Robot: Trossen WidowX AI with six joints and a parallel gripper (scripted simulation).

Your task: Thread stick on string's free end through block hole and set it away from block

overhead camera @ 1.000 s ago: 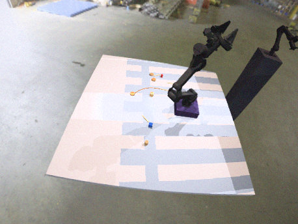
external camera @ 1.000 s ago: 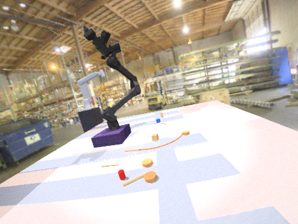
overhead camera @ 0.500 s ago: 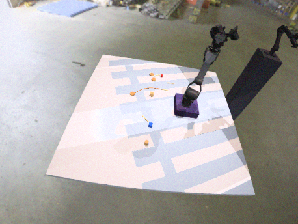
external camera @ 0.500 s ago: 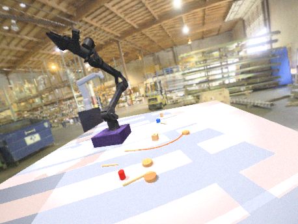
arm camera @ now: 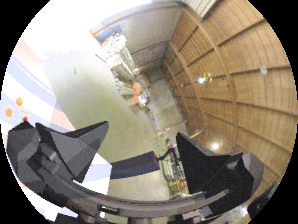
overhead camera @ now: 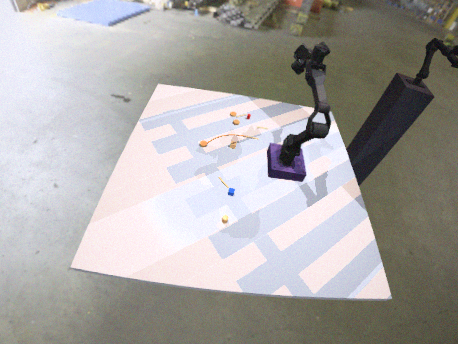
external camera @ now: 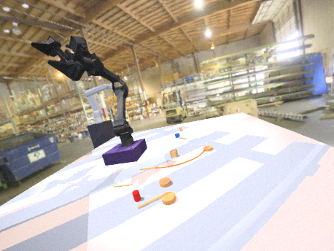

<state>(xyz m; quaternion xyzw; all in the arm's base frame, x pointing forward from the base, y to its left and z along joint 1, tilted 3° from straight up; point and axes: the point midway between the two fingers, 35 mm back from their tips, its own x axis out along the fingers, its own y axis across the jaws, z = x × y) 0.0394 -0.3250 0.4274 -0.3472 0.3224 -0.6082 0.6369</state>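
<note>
Now: the wooden block 490 mm below my gripper tip, 280 mm to the left of it and 260 mm ahead of it. Round my gripper tip: red peg (490 mm below, 220 mm ahead, 10 mm to the right); then blue cube (590 mm to the left, 490 mm below, 210 mm ahead); then round wooden button (500 mm below, 420 mm ahead, 320 mm to the left).
</note>
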